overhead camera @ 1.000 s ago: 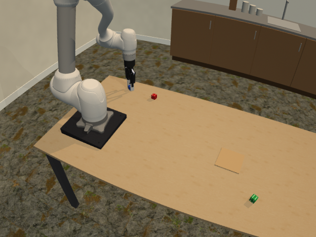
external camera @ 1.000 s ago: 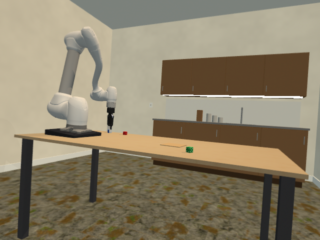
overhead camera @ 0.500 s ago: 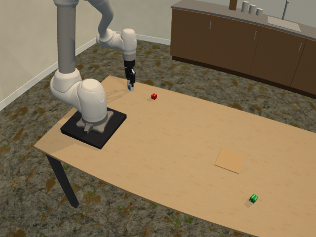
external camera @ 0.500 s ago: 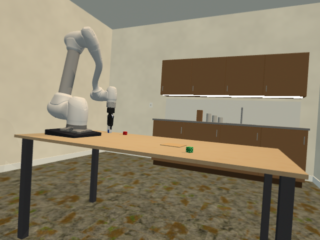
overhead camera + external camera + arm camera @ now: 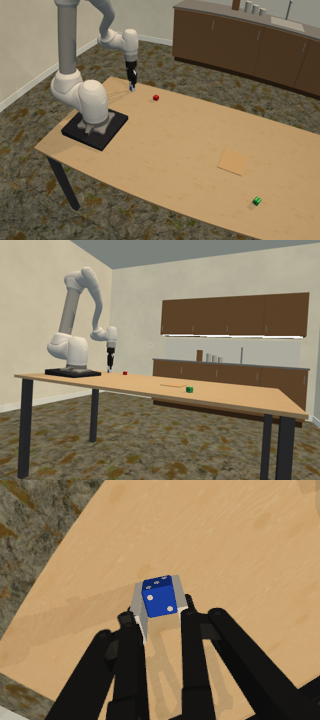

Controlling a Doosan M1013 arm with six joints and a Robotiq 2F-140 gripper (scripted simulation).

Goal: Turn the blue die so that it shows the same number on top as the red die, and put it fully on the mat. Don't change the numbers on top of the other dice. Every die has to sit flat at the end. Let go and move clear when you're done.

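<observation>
Right now my hand is 2 cm above the blue die. The rest, counted from my hand: green die (86 cm ahead, 73 cm to the right, 2 cm below); red die (19 cm ahead, 7 cm to the right, 2 cm below); mat (73 cm ahead, 50 cm to the right, 3 cm below).
</observation>
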